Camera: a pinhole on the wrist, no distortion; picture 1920 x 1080 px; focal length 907.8 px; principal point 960.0 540.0 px. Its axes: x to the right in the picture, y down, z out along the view. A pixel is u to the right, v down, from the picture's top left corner.
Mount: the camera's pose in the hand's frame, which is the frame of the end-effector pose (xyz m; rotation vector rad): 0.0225 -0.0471 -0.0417 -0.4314 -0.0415 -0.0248
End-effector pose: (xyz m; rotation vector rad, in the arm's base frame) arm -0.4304 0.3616 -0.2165 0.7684 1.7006 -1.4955
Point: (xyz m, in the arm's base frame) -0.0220 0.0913 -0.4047
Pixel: 835 963
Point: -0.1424 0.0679 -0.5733
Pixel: 1190 946
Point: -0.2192 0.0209 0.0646
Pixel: 127 152
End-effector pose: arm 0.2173 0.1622 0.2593 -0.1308 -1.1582 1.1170
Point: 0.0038 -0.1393 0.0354
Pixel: outside the picture
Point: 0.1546 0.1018 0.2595
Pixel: 541 544
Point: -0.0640 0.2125 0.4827
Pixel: 1442 459
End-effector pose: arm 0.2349 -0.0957 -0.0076 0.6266 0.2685 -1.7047
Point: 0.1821 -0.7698 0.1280
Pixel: 1825 478
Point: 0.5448 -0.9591 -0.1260
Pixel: outside the picture
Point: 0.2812 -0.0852 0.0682
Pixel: 410 927
